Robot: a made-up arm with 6 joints.
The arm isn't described. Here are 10 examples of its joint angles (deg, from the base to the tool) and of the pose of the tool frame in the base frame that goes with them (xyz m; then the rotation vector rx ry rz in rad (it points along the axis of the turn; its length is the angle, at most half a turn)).
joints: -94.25 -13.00 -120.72 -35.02 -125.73 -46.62
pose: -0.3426 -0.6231 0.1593 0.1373 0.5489 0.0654
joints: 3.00 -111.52 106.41 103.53 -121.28 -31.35
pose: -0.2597 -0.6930 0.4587 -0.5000 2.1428 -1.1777
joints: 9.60 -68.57 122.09 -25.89 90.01 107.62
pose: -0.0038 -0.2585 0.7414 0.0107 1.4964 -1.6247
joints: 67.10 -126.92 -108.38 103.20 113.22 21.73
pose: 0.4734 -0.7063 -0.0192 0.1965 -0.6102 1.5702
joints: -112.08 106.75 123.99 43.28 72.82 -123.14
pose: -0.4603 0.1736 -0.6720 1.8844 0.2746 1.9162
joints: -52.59 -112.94 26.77 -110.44 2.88 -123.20
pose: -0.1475 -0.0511 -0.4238 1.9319 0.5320 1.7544
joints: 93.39 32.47 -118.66 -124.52 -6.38 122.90
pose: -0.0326 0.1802 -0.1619 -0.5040 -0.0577 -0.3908
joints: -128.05 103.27 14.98 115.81 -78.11 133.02
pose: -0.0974 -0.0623 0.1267 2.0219 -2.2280 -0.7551
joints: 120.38 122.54 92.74 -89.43 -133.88 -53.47
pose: 0.3072 0.6852 0.2386 -2.6330 0.1519 -0.5481
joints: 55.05 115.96 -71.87 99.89 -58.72 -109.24
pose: 0.3915 0.1356 0.1353 -1.3633 0.3748 0.7362
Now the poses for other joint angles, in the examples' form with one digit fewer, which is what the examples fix.
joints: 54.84 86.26 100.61 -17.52 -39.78 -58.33
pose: 0.537 -0.697 -0.201 0.461 2.557 0.227
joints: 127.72 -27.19 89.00 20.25 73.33 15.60
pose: -0.083 0.385 0.677 0.043 0.982 -1.020
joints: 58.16 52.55 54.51 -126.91 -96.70 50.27
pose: 0.706 -0.449 0.241 1.120 -2.766 -0.569
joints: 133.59 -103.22 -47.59 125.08 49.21 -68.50
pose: 0.694 -0.484 -0.105 0.567 0.111 1.425
